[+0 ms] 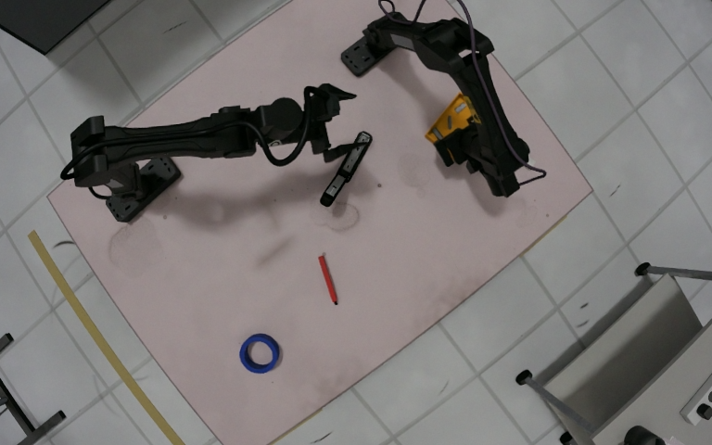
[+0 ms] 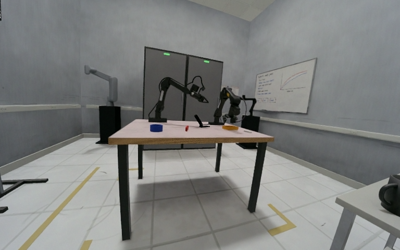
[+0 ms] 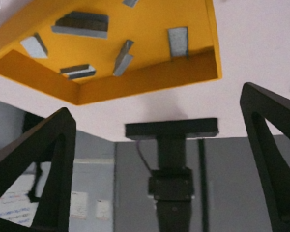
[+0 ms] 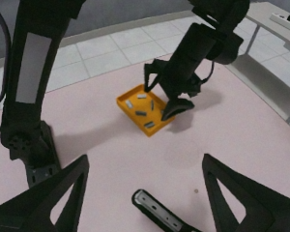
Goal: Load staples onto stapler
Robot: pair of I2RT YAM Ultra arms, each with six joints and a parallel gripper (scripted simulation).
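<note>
My left hand is 20 mm past the orange tray, 30 mm to the right of it and 50 mm above it. The rest, counted from my left hand: stapler lid 40 mm behind, 310 mm to the right, 10 mm above; then black stapler 60 mm behind, 270 mm to the right, 20 mm below; then white block 140 mm ahead, 140 mm to the left, 60 mm below.
</note>
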